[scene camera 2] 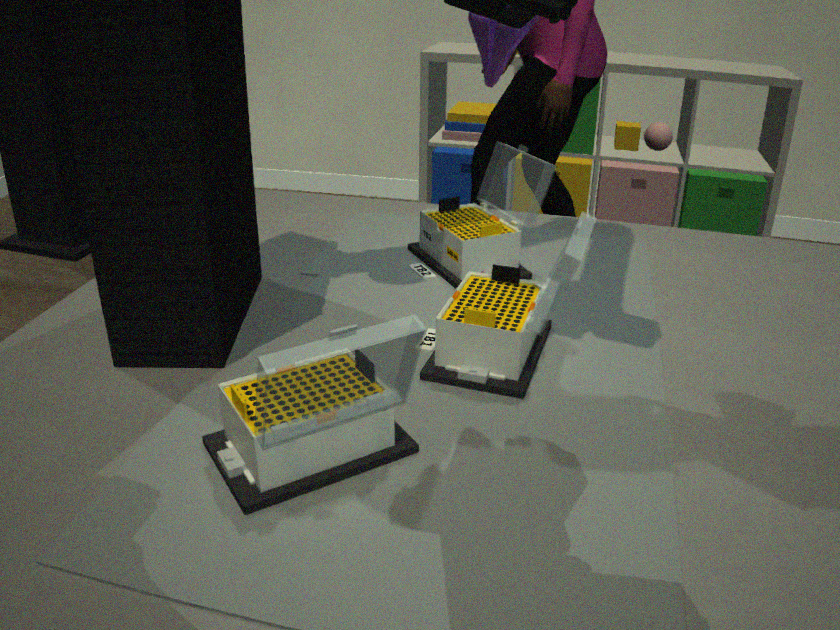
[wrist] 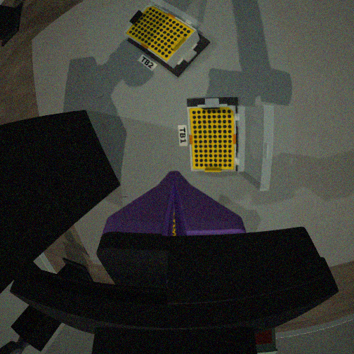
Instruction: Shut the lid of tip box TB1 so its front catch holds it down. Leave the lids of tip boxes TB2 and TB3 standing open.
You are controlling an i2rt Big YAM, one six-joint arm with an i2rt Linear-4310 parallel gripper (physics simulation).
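Frame: origin at the arm's base, x ahead, y left, z up, level; metres.
Seen in the pictures: gripper, fingertip midpoint: (scene camera 2: 491, 84).
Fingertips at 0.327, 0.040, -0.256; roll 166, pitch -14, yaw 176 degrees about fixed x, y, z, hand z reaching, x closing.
Note:
A point is followed by its place in that frame, as x, y, z.
Tip box TB1 (scene camera 2: 480, 345) @[0.346, -0.028, -0.491] (wrist: 213, 140), white with a yellow rack, stands on a dark base. Its clear lid (scene camera 2: 573, 254) @[0.424, -0.021, -0.387] (wrist: 267, 150) stands open along one long side, to the right in both views. Tip box TB2 (scene camera 2: 468, 252) @[0.274, 0.185, -0.487] (wrist: 162, 32) is farther back, its clear lid (scene camera 2: 498, 174) @[0.272, 0.338, -0.429] open. The front-left tip box, TB3 (scene camera 2: 312, 455) @[0.263, -0.222, -0.504], has its clear lid (scene camera 2: 405, 366) @[0.330, -0.193, -0.423] standing open; a yellow sliver shows between the fingers in the wrist view. My gripper (scene camera 2: 489, 82) @[0.327, 0.040, -0.256] (wrist: 173, 178) is shut and empty, its purple fingertips above the table and apart from the lids.
A tall black column (scene camera 2: 176, 189) @[0.073, -0.101, -0.343] stands at the left of the table (scene camera 2: 732, 325) @[0.599, 0.195, -0.534] (wrist: 310, 125). A person (scene camera 2: 576, 50) in pink and black stands behind the table. A shelf unit (scene camera 2: 698, 66) with coloured bins is against the wall.

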